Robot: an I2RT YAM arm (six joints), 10 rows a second.
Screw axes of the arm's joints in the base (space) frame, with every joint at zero. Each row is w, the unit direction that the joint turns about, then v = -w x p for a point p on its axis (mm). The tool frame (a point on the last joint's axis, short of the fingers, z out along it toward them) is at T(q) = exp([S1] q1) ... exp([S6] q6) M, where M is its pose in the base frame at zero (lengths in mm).
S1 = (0, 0, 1, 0, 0, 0)
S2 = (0, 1, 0, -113.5, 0, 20)
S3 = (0, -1, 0, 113.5, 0, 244)
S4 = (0, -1, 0, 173.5, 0, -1)
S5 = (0, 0, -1, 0, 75, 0)
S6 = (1, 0, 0, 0, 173.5, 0)
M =
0 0 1 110.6
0 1 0 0
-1 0 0 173.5
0 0 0 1
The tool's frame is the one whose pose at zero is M.
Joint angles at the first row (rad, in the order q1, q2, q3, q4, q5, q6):
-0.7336 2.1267 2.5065 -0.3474 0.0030 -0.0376
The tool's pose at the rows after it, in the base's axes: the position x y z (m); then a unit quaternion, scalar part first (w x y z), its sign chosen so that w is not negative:
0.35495, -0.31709, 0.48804, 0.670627, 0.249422, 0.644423, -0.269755
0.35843, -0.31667, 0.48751, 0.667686, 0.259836, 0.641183, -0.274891
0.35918, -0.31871, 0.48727, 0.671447, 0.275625, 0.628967, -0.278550
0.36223, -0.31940, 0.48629, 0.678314, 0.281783, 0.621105, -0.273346
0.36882, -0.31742, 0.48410, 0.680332, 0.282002, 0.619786, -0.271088
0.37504, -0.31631, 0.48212, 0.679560, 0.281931, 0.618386, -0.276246
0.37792, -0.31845, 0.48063, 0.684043, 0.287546, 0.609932, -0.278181
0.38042, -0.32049, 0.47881, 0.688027, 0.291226, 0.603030, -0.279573
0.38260, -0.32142, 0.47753, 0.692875, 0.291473, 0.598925, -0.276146
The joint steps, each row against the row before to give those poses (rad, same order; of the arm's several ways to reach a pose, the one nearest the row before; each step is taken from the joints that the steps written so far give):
0.0063 0.0082 0.0079 0.0129 0.0214 0.0234
0.0079 0.0181 0.0295 -0.0135 0.0317 0.0063
0.0001 0.0067 0.0026 0.0183 0.0307 0.0227
0.0035 0.0100 0.0056 0.0173 0.0062 0.0215
0.0127 0.0176 0.0182 0.0025 0.0098 0.0040
0.0113 0.0236 0.0299 -0.0025 0.0189 -0.0080
0.0013 0.0162 0.0137 0.0172 0.0141 0.0096
0.0008 0.0121 0.0059 0.0189 0.0095 0.0069
0.0011 0.0079 0.0029 0.0147 -0.0026 0.0086

